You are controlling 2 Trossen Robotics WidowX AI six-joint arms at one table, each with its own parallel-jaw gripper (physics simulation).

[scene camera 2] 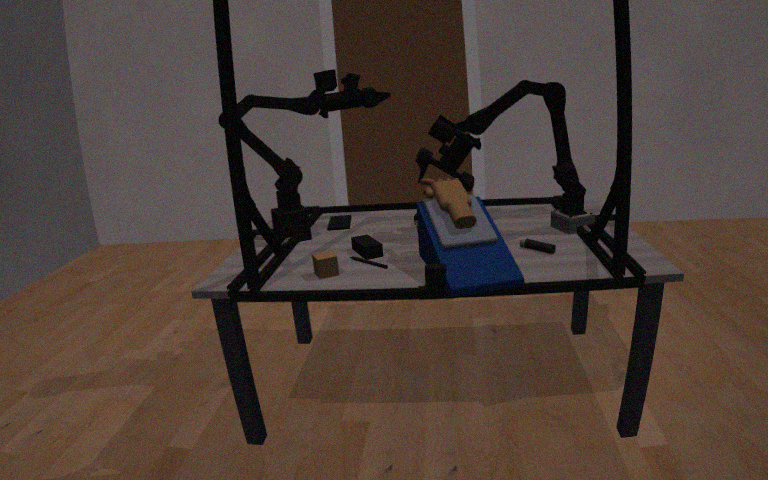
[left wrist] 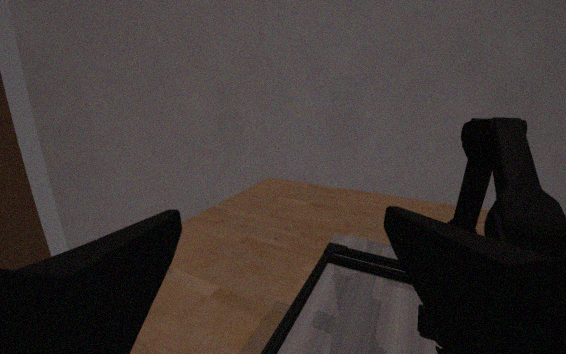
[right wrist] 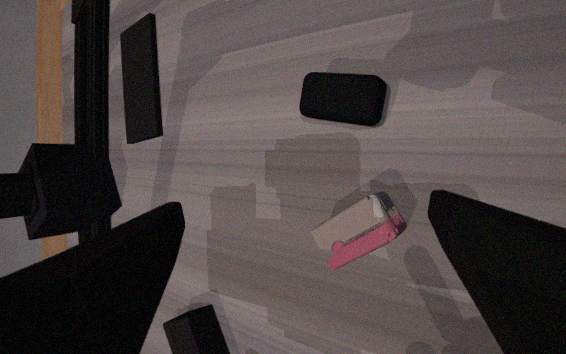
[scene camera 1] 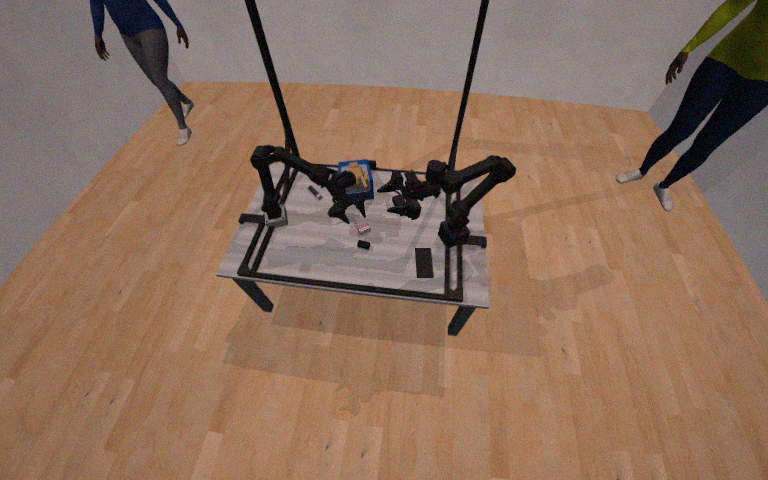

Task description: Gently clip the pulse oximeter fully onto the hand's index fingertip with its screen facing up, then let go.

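Where they show: left gripper, fingertip midpoint: (scene camera 2: 384, 94) (left wrist: 284, 218) (scene camera 1: 382, 200); right gripper, fingertip midpoint: (right wrist: 306, 208) (scene camera 1: 357, 220); left arm's base, origin of the base link: (scene camera 2: 289, 209) (right wrist: 29, 193) (scene camera 1: 455, 227); right arm's base, origin of the base link: (scene camera 2: 572, 212) (scene camera 1: 274, 213).
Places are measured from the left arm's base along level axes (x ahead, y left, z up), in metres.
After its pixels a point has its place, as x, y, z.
The pulse oximeter (scene camera 1: 363, 229) {0.378, -0.188, -0.064} (right wrist: 352, 227) {0.376, -0.195, -0.064}, pale with a pink side, lies on the table; whether its screen faces up cannot be told. My right gripper (scene camera 1: 355, 219) {0.404, -0.179, 0.028} (scene camera 2: 443, 178) (right wrist: 306, 208) {0.404, -0.179, 0.028} is open and empty above the table, pointing down, with the oximeter between its fingertips' sight lines in the right wrist view, nearer the right finger. The tan hand (scene camera 1: 357, 174) {0.328, -0.385, 0.098} (scene camera 2: 450, 195) {0.316, -0.448, 0.072} rests on a grey pad on the blue wedge (scene camera 2: 481, 266) {0.283, -0.634, -0.051}; its index fingertip is not clearly seen. My left gripper (scene camera 1: 385, 200) {0.350, 0.000, 0.324} (scene camera 2: 387, 95) {0.350, 0.000, 0.324} (left wrist: 284, 218) {0.350, 0.000, 0.324} is open and empty, raised high above the table.
A black rounded box (scene camera 1: 363, 245) {0.408, -0.102, -0.063} (right wrist: 343, 98) {0.408, -0.118, -0.062} lies near the oximeter. A flat black slab (scene camera 1: 423, 262) {0.185, 0.069, -0.087} (scene camera 2: 339, 222) {0.176, 0.054, -0.087} (right wrist: 141, 80) {0.190, 0.062, -0.087} lies by the left arm. Scene camera 2 also shows a black block (scene camera 2: 367, 246) {0.132, -0.321, -0.060}, a pen (scene camera 2: 370, 262) {0.120, -0.368, -0.088}, a wooden cube (scene camera 2: 325, 264) {-0.005, -0.392, -0.060} and a dark cylinder (scene camera 2: 538, 246) {0.526, -0.542, -0.078}.
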